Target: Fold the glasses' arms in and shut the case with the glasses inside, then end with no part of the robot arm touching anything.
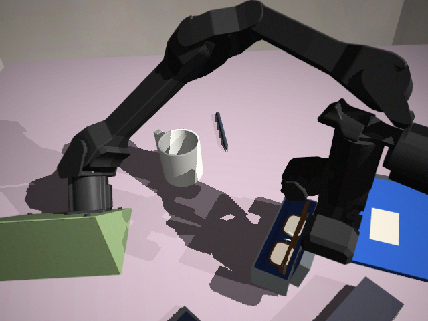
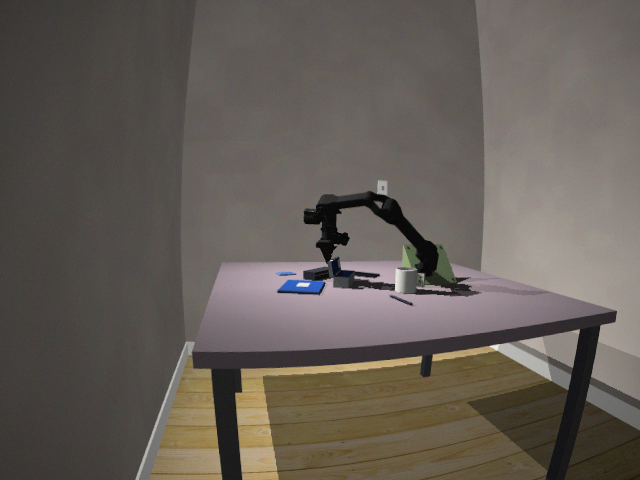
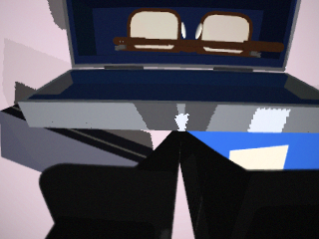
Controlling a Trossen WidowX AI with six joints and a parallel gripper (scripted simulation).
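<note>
Right now the glasses case is 40 mm behind my hand, 30 mm to the left of it and 70 mm below it. From my hand the other things lie so: dark grey box 10 mm behind, 120 mm to the right, 90 mm below; white mug 220 mm behind, 250 mm to the left, 70 mm below; glasses case lid 20 mm behind, 10 mm to the left, 40 mm below.
</note>
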